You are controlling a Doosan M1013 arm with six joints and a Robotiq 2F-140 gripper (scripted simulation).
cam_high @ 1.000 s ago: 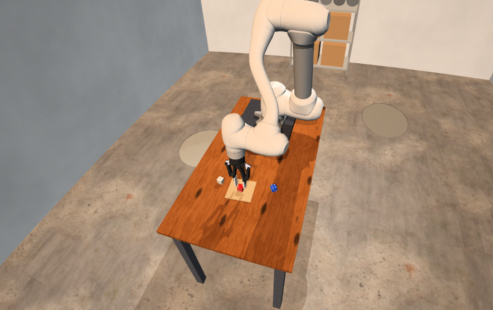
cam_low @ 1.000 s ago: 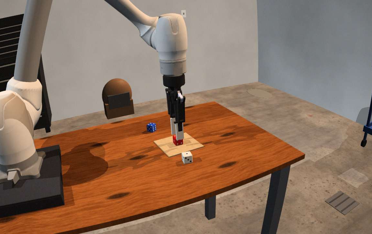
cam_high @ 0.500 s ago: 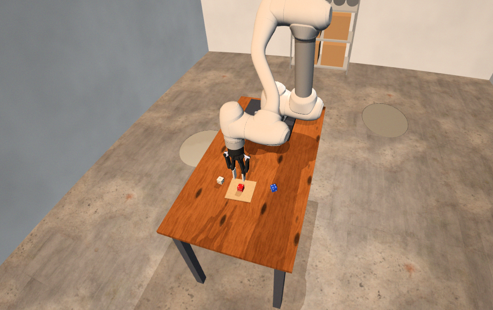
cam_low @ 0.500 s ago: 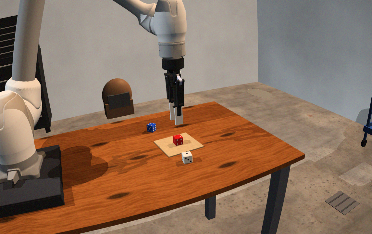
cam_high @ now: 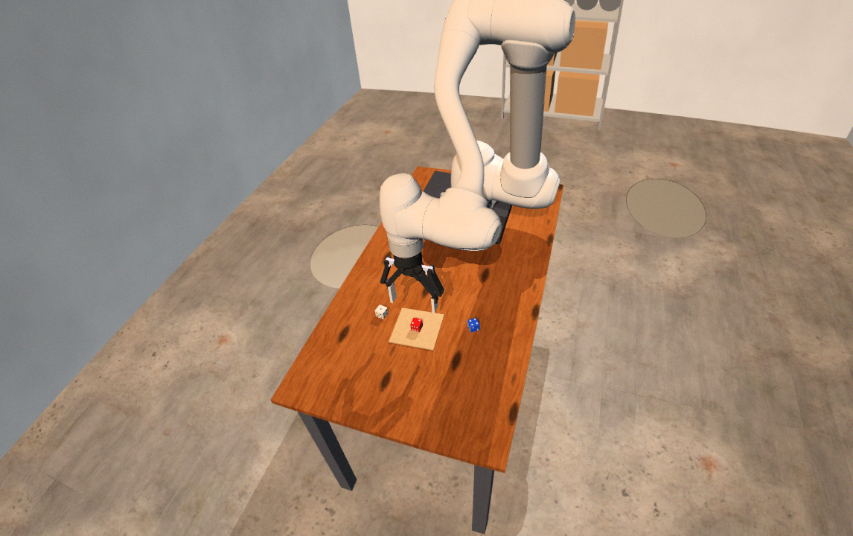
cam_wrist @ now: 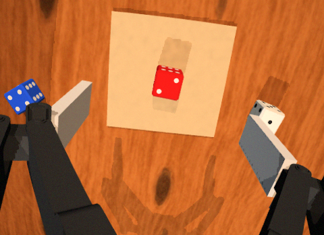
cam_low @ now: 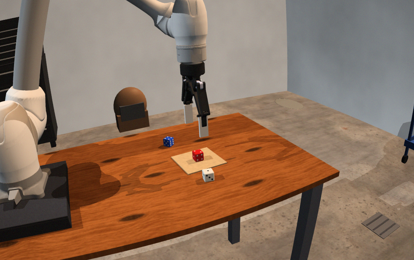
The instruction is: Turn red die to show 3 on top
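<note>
My hand is 110 mm above the red die. From my hand the other things lie so: tan mat 130 mm below; then white die 10 mm behind, 130 mm to the right, 110 mm below; then blue die 70 mm behind, 160 mm to the left, 110 mm below.
</note>
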